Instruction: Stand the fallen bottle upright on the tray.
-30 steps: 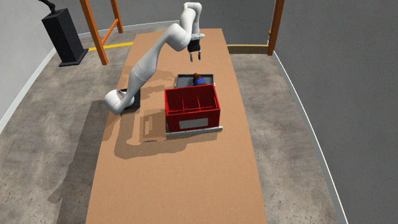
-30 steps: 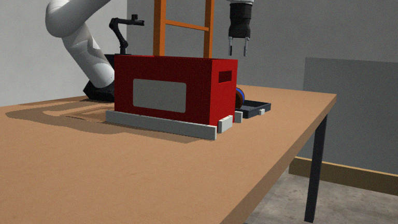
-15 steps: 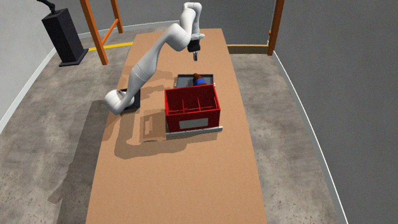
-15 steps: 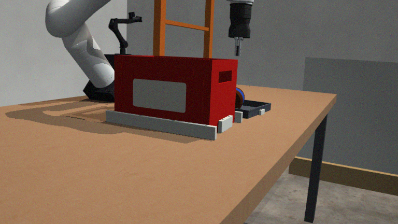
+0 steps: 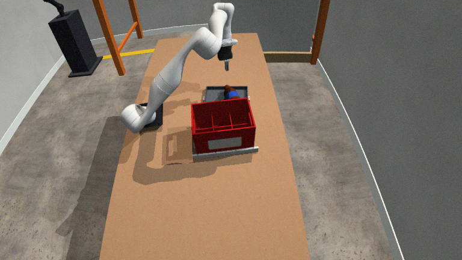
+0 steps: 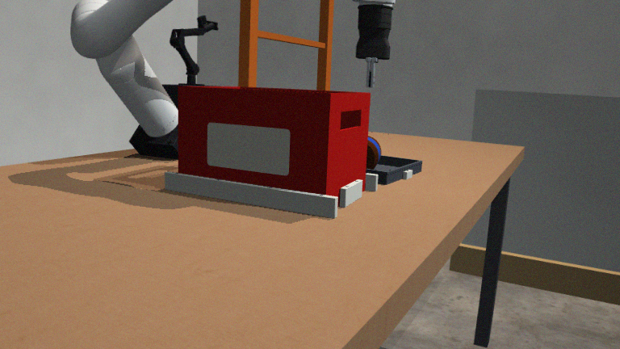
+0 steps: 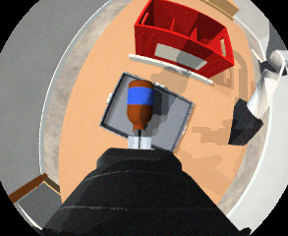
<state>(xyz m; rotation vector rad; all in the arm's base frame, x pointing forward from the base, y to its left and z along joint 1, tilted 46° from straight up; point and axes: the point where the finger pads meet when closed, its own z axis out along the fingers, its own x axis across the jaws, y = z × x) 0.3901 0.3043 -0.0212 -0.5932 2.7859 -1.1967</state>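
The brown bottle lies 2 cm ahead of my hand, 5 cm to the right of it and 16 cm below it. Round my hand: dark grey tray: 1 cm behind, 4 cm to the right, 19 cm below; red crate: 2 cm behind, 32 cm to the right, 12 cm below.
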